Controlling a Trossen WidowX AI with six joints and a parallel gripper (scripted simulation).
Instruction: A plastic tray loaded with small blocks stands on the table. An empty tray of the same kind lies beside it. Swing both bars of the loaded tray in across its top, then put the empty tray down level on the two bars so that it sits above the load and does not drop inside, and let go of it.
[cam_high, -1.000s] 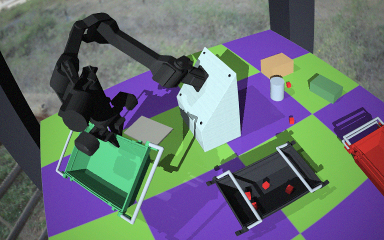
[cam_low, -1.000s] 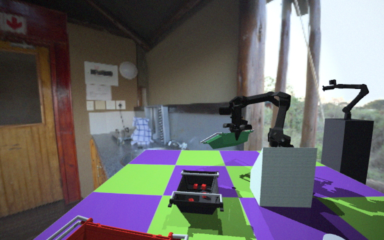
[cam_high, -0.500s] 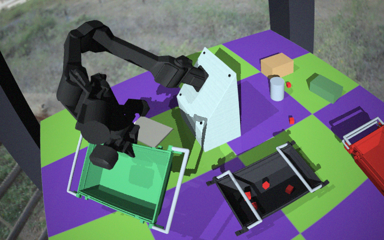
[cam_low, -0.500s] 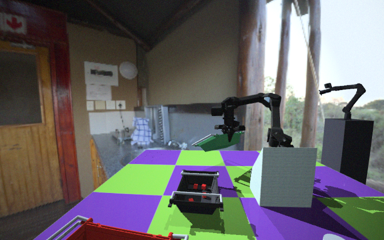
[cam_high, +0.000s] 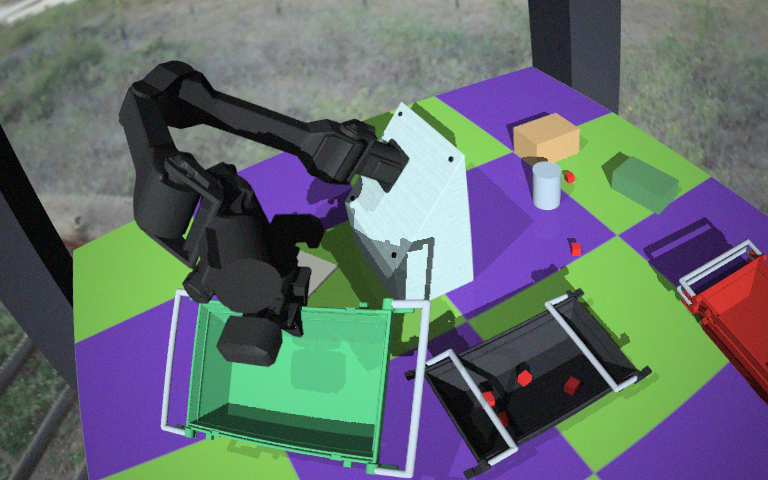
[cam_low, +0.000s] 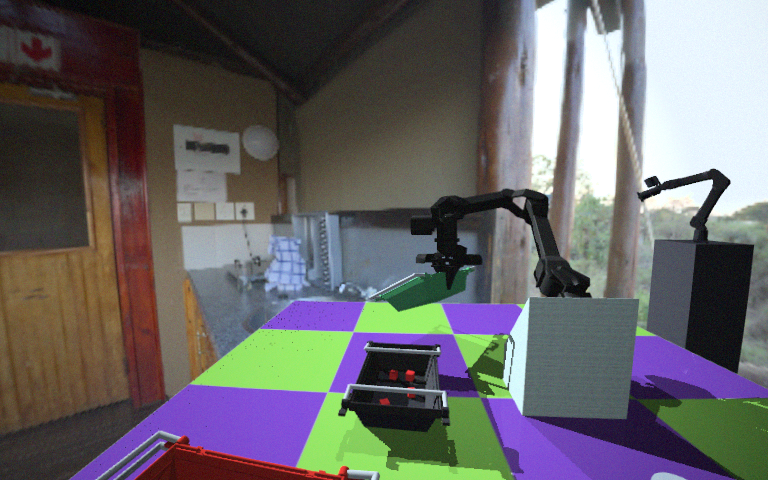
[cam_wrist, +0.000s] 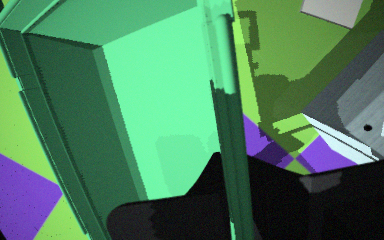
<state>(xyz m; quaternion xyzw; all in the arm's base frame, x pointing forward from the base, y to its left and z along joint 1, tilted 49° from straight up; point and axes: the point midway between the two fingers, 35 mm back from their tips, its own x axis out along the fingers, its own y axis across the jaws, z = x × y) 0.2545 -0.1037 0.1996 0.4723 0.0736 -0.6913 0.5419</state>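
Right now the green tray is 60 mm ahead of my gripper tip and 40 mm to the right of it. The rest, counted from my gripper tip: white sheet 300 mm behind, 170 mm below, 20 mm to the left; then orange box 590 mm to the left, 370 mm behind, 140 mm below; then grey cylinder 490 mm to the left, 230 mm behind, 140 mm below.
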